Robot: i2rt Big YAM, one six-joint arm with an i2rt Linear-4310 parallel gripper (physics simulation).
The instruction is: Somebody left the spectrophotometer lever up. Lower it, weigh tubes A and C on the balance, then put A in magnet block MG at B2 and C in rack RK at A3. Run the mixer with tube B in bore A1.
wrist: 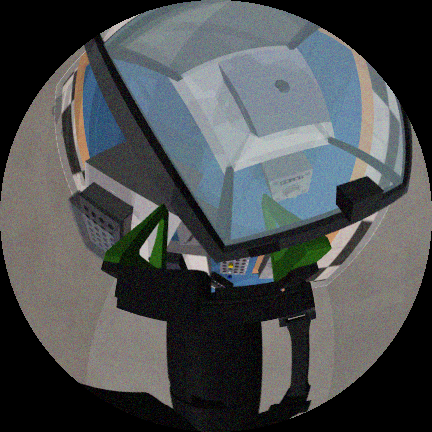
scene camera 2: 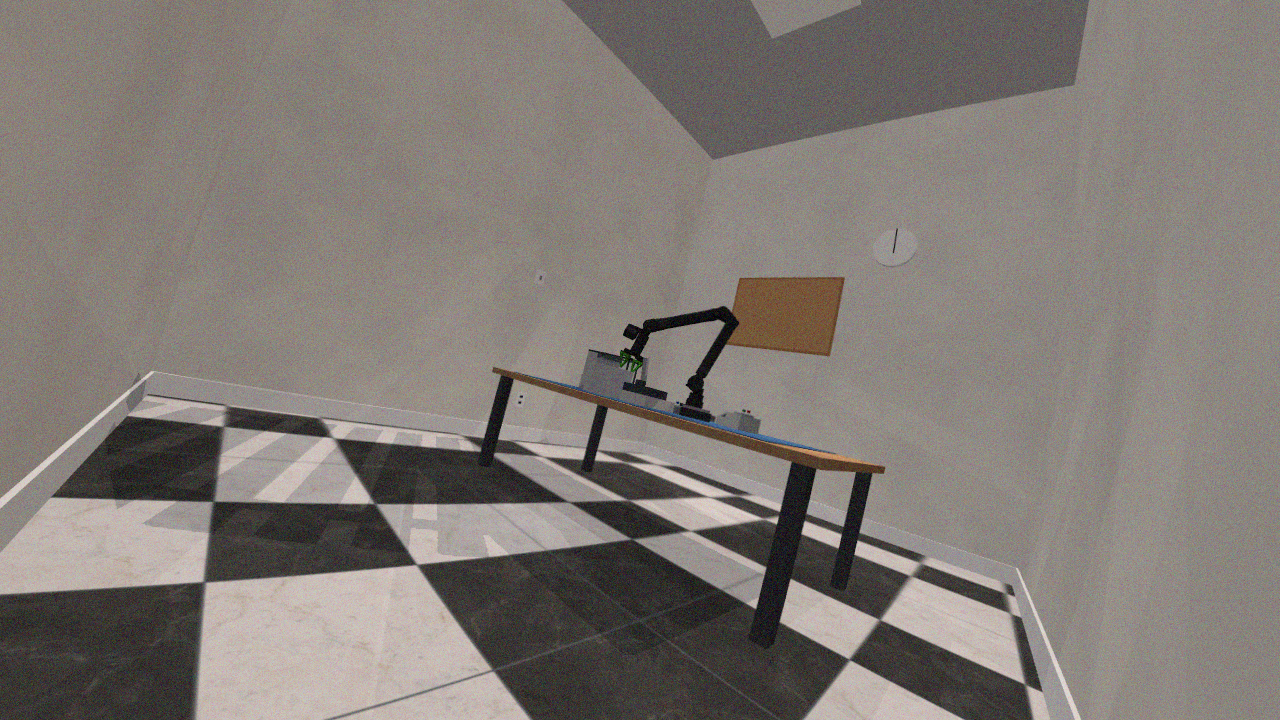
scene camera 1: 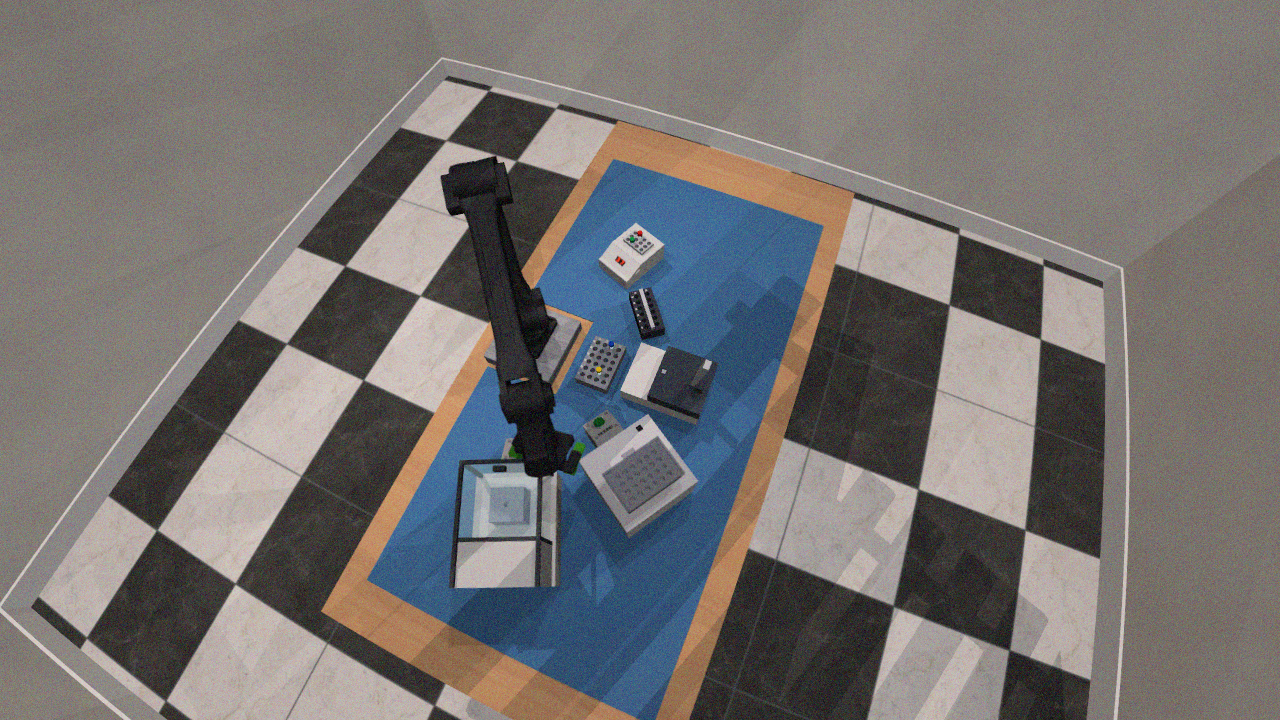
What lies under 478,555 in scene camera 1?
A glass-box balance.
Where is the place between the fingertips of my gripper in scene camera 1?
553,466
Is my gripper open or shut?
Open.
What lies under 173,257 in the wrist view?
A black-and-white device.
